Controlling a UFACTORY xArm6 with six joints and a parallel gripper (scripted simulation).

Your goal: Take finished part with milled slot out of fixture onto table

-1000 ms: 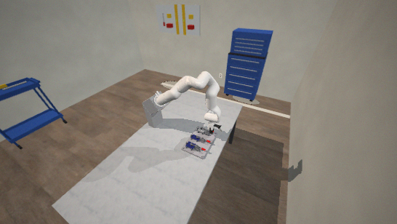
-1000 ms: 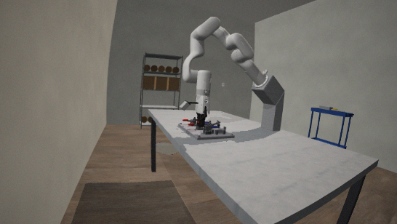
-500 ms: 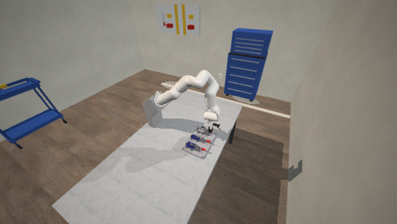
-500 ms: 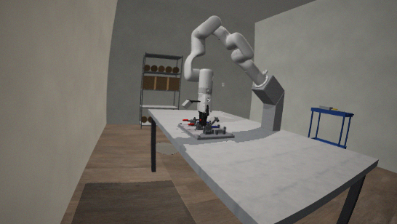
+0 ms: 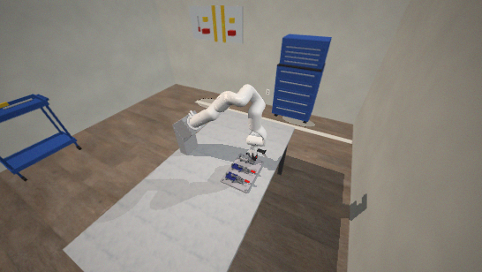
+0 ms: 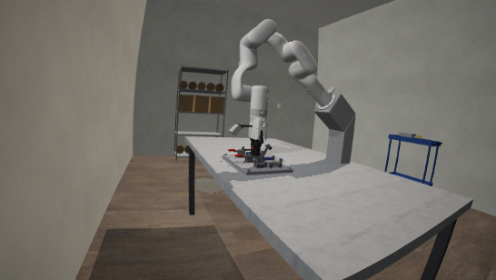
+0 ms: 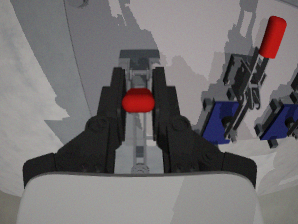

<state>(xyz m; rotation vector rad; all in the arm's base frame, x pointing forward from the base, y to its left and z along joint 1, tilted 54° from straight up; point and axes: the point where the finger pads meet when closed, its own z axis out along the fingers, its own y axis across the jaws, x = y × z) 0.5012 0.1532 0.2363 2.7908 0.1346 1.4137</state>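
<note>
Right now the finished grey part is 10 cm behind my hand, 1 cm to the right of it and 6 cm below it. From my hand the other things lie so: grey fixture plate (4 cm behind, 12 cm to the right, 8 cm below).
</note>
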